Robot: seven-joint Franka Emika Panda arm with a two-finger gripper.
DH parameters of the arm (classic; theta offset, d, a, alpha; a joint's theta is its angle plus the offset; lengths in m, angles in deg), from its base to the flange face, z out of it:
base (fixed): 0 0 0 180
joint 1: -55.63 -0.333 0 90
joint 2: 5.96 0 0 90
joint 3: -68.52 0.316 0.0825 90
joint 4: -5.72 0 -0.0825 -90
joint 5: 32.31 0.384 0 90
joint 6: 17.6 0 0.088 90
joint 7: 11.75 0.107 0 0
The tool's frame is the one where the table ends.
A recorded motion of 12 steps. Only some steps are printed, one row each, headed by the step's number.
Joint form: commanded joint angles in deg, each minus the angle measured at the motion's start. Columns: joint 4, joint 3, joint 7, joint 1, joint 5, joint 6, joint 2.
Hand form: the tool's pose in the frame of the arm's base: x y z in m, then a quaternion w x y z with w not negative. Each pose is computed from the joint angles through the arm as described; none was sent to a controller.
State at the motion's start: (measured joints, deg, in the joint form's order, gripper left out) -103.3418 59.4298 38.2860 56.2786 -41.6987 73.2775 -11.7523
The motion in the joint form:
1: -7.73 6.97 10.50 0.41 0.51 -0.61 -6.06
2: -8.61 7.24 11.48 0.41 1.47 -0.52 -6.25
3: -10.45 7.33 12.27 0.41 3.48 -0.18 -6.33
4: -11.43 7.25 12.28 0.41 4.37 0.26 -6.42
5: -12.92 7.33 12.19 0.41 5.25 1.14 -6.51
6: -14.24 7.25 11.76 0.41 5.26 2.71 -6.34
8: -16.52 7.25 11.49 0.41 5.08 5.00 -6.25
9: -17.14 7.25 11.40 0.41 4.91 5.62 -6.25
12: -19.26 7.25 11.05 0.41 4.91 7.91 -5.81
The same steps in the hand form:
1: 0.4648 -0.0433 0.5152 0.12515 0.84598 -0.51261 -0.07665
2: 0.4624 -0.0390 0.5097 0.12164 0.84230 -0.51838 -0.08374
3: 0.4580 -0.0342 0.4959 0.11339 0.83769 -0.52438 -0.10217
4: 0.4559 -0.0330 0.4893 0.10841 0.83673 -0.52547 -0.10958
5: 0.4532 -0.0305 0.4792 0.10407 0.83684 -0.52451 -0.11728
6: 0.4528 -0.0308 0.4691 0.10288 0.83904 -0.52122 -0.11732
8: 0.4503 -0.0306 0.4530 0.10398 0.84109 -0.51762 -0.11757
9: 0.4494 -0.0308 0.4489 0.10504 0.84187 -0.51626 -0.11699
12: 0.4473 -0.0302 0.4314 0.10550 0.84395 -0.51218 -0.11951

